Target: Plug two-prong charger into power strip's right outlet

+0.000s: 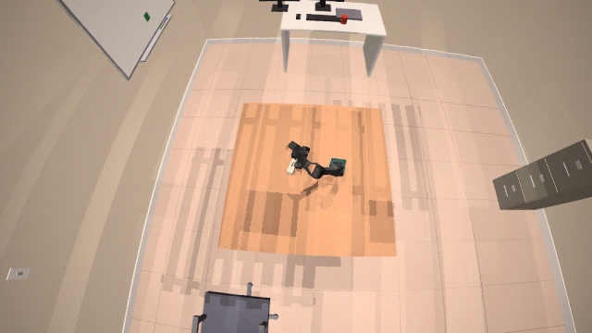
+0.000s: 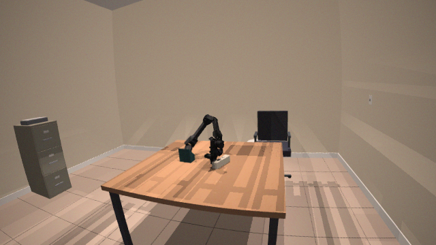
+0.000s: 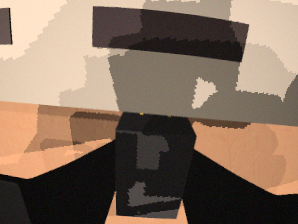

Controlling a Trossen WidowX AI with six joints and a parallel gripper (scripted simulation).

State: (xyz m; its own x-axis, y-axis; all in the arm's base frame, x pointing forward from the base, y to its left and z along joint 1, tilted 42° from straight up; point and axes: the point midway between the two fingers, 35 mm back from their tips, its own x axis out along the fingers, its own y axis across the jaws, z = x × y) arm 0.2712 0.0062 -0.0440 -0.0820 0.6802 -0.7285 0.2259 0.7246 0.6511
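Now: gripper tip 20 mm short of the dark two-prong charger and 10 mm below it.
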